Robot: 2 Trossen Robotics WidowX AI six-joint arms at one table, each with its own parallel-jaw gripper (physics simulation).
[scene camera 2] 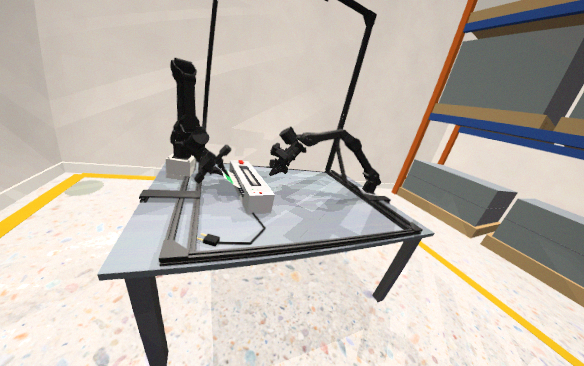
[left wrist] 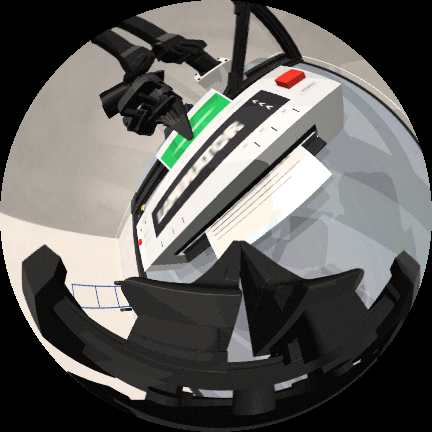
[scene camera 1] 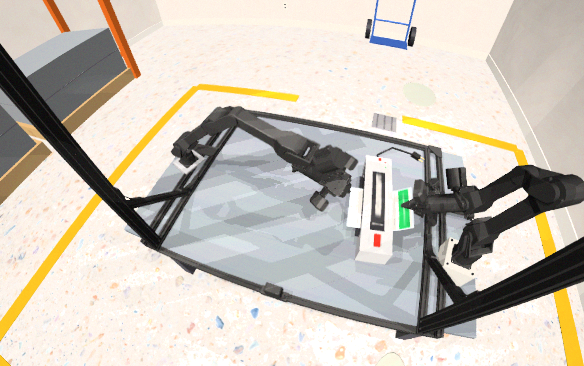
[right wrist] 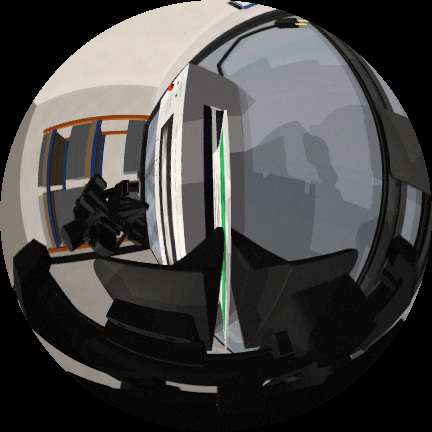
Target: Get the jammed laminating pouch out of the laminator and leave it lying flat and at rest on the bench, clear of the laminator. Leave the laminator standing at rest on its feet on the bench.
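Frame: origin at the left arm's base, x ahead, y left, z up, level; metres.
Seen in the pictures: left gripper, fingertip midpoint: (scene camera 2: pixel 269 175) (left wrist: pixel 237 245) (scene camera 1: pixel 349 191) (right wrist: pixel 147 205); right gripper, fingertip midpoint: (scene camera 2: pixel 229 177) (left wrist: pixel 191 138) (scene camera 1: pixel 401 205) (right wrist: pixel 222 232); left arm's base, link origin: (scene camera 2: pixel 368 191) (scene camera 1: pixel 188 160) (right wrist: pixel 137 186); right arm's base, link origin: (scene camera 2: pixel 181 157) (left wrist: pixel 209 67) (scene camera 1: pixel 461 256).
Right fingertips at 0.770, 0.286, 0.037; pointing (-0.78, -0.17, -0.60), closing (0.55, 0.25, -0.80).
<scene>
Offsets run from my right fingertips to a thing's top centre, as dx, dy, dz. "pt": to the spot under its first point. Level surfaces: height alone.
The white laminator (scene camera 1: pixel 372 253) (scene camera 2: pixel 257 201) (left wrist: pixel 320 102) (right wrist: pixel 200 95) stands upright on the bench. The jammed pouch (scene camera 1: pixel 404 210) (scene camera 2: pixel 229 177) (left wrist: pixel 300 175) (right wrist: pixel 224 200) runs through it: its green end sticks out on the right side in scene camera 1, its white lined end on the left side. My right gripper (scene camera 1: pixel 406 205) (scene camera 2: pixel 223 173) (left wrist: pixel 191 138) (right wrist: pixel 222 232) is shut on the green end's outer edge. My left gripper (scene camera 1: pixel 347 190) (scene camera 2: pixel 271 173) (left wrist: pixel 237 245) is shut and empty, above the bench beside the white end. The pouch's middle is hidden inside the laminator.
A black cord {pt -0.154, +0.294, -0.061} (scene camera 1: pixel 392 149) (scene camera 2: pixel 250 243) with a plug {-0.047, +0.321, -0.051} (scene camera 1: pixel 416 156) (scene camera 2: pixel 210 239) lies on the bench {dz -0.065} (scene camera 1: pixel 230 250) (scene camera 2: pixel 320 215) at the laminator's end. Black frame rails border the work area, and dark posts rise from them. A blue hand truck (scene camera 1: pixel 389 42) stands on the floor behind.
</scene>
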